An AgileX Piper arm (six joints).
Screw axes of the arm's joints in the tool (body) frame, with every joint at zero. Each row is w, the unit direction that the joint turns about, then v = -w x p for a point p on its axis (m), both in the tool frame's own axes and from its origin. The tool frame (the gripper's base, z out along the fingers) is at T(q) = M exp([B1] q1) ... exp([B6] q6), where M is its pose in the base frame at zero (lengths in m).
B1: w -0.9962 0 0.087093 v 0 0.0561 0
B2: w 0 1 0 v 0.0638 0 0.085
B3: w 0 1 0 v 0.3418 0 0.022
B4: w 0 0 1 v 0 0 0
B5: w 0 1 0 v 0.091 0 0
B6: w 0 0 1 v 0 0 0
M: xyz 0.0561 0 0.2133 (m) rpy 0 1.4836 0 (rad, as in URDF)
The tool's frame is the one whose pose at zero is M.
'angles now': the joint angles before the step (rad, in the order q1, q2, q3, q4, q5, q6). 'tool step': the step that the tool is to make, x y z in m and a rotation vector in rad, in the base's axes. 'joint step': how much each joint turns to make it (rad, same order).
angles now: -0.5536 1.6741 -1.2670 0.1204 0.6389 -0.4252
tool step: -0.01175 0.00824 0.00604 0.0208 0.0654 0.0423
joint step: 0.0000 -0.0380 0.0090 0.0001 0.0990 -0.0372
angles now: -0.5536 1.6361 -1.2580 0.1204 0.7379 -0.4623
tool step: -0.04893 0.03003 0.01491 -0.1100 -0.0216 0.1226
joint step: 0.0000 -0.2241 0.1995 0.0027 -0.0398 -0.1533
